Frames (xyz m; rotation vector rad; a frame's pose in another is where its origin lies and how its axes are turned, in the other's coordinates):
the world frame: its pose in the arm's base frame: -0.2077 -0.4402 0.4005 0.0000 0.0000 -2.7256
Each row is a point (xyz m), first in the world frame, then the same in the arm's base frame.
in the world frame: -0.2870 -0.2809 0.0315
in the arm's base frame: -0.0587 -0.0673 0.4320
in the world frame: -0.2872 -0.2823 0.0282
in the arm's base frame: -0.0591 -0.0659 0.4287
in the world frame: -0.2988 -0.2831 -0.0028
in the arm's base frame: -0.0488 -0.0605 0.3977
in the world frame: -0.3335 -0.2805 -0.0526
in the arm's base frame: -0.0160 -0.0489 0.3479
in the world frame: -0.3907 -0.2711 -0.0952
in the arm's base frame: 0.0401 -0.0343 0.3053
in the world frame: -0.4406 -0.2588 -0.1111
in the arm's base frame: 0.0907 -0.0254 0.2894
